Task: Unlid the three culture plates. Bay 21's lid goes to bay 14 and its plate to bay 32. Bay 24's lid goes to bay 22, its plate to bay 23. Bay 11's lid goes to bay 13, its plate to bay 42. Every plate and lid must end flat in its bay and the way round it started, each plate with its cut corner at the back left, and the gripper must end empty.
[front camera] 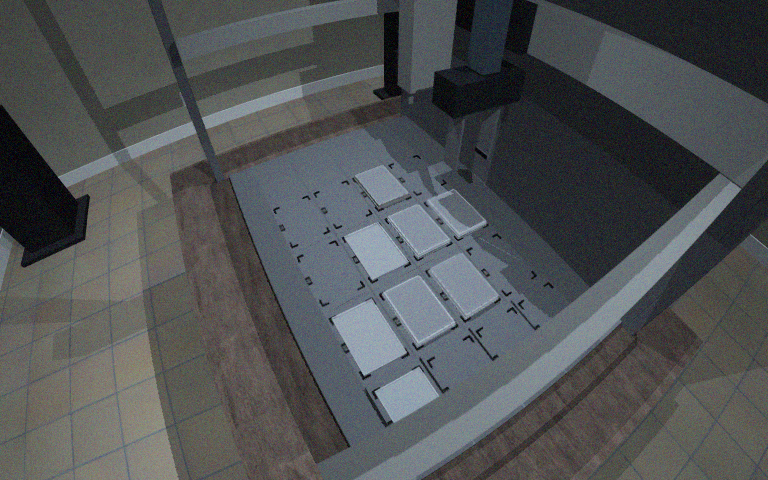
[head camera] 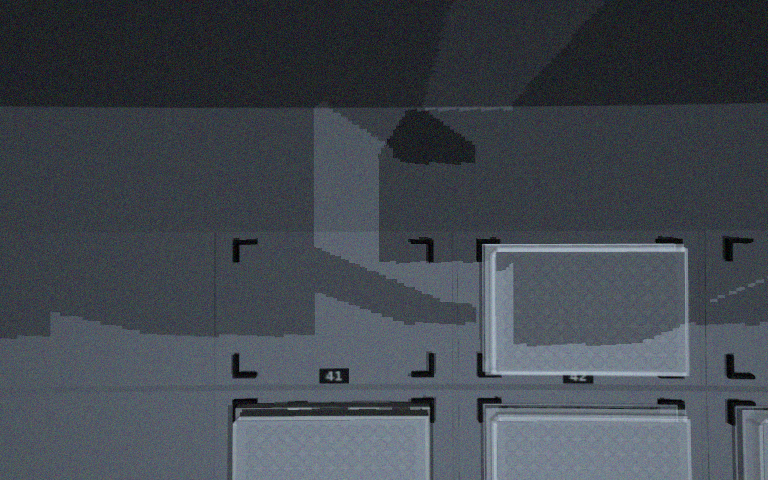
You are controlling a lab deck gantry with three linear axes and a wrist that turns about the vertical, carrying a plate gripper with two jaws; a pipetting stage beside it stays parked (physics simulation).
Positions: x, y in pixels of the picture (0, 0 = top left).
Scene:
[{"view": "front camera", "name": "my gripper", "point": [466, 160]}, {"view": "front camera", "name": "pale lid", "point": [377, 253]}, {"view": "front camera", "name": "plate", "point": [421, 314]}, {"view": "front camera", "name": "plate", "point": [468, 291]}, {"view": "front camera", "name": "pale lid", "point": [413, 390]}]

